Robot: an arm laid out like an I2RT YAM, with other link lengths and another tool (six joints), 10 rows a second.
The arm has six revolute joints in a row. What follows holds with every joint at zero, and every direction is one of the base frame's. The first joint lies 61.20 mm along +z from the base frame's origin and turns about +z. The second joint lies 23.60 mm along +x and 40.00 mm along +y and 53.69 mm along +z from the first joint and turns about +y. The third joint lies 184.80 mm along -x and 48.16 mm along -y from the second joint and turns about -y. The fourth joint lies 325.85 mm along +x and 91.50 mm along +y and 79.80 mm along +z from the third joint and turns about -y. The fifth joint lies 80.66 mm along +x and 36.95 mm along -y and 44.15 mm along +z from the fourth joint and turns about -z. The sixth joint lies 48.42 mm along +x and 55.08 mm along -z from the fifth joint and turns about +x. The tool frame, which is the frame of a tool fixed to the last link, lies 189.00 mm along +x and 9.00 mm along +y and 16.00 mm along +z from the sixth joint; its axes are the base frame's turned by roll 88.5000, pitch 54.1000 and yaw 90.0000 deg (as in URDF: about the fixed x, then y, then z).
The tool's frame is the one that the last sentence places.
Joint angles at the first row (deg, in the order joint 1, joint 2, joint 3, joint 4, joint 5, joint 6):
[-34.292 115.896 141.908 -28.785 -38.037 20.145]
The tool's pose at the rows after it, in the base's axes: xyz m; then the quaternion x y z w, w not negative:
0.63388 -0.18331 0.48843 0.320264 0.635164 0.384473 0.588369
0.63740 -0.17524 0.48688 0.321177 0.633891 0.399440 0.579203
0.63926 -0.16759 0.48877 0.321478 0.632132 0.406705 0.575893
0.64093 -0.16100 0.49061 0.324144 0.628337 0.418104 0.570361
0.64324 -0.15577 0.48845 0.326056 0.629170 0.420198 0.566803
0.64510 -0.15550 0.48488 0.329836 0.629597 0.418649 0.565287
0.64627 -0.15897 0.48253 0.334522 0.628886 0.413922 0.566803
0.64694 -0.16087 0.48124 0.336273 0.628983 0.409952 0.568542
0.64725 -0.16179 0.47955 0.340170 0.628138 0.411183 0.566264
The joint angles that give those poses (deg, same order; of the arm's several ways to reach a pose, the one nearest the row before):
[-33.619 116.871 142.564 -28.257 -39.244 22.381]
[-33.009 117.191 142.516 -27.788 -39.987 23.963]
[-32.262 117.078 142.483 -27.570 -39.816 24.887]
[-31.675 116.983 142.319 -27.069 -39.949 26.511]
[-31.028 116.873 142.045 -27.241 -39.508 26.719]
[-30.761 116.717 141.506 -27.289 -38.955 26.686]
[-30.762 116.830 141.463 -27.431 -38.204 26.501]
[-30.739 116.871 141.419 -27.511 -37.705 26.191]
[-30.761 116.827 141.231 -27.599 -37.617 26.550]

